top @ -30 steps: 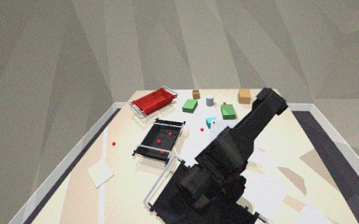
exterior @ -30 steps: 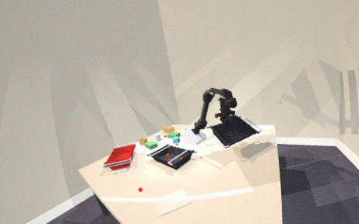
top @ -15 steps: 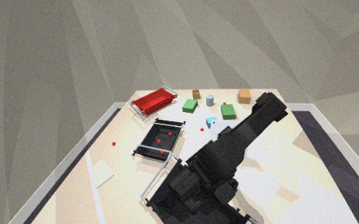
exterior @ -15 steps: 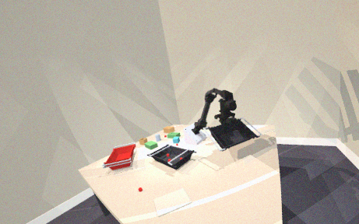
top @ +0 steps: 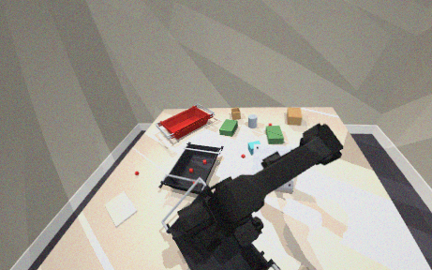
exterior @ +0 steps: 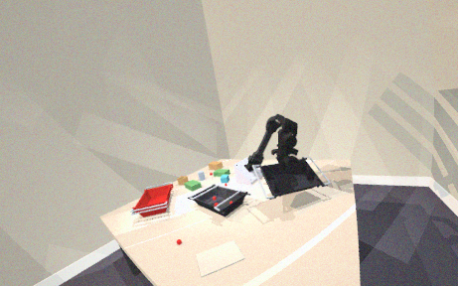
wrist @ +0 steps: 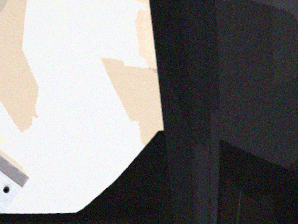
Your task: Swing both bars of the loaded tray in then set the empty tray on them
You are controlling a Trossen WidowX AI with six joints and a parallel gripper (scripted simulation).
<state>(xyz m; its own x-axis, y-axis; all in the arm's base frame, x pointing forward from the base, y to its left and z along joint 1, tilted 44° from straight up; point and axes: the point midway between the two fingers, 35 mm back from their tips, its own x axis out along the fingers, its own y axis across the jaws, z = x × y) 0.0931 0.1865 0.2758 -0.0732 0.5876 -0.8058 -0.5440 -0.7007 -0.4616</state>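
My gripper tip is now 50 mm short of the black tray and 70 mm to the right of it. The rest, counted from my gripper tip: grey cylinder: 90 mm ahead, 710 mm to the right, 100 mm below; then white sheet: 520 mm ahead, 20 mm to the left, 130 mm below.
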